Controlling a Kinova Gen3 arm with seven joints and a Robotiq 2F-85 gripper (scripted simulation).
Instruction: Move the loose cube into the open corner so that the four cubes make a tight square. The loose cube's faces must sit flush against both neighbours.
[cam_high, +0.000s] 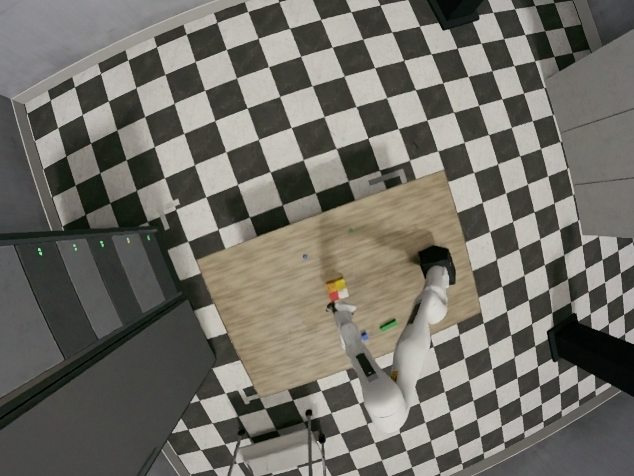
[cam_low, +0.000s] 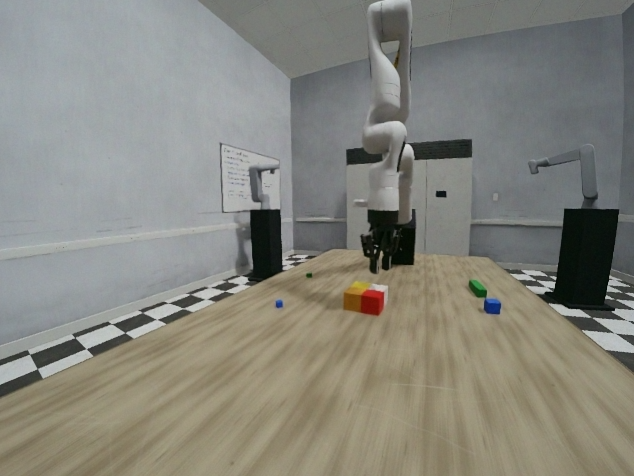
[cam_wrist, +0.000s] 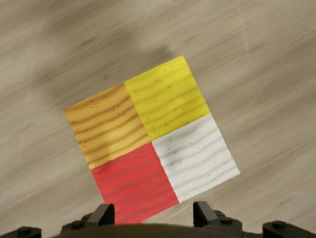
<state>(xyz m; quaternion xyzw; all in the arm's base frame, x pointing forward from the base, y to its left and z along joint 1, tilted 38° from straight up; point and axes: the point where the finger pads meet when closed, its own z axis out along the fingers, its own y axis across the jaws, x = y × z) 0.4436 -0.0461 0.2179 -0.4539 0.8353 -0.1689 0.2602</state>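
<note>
Now: hand 1 cm short of the red cube, 2 cm to the left of it and 10 cm above it. Round my hand: green block (20 cm behind, 30 cm to the left, 11 cm below).
</note>
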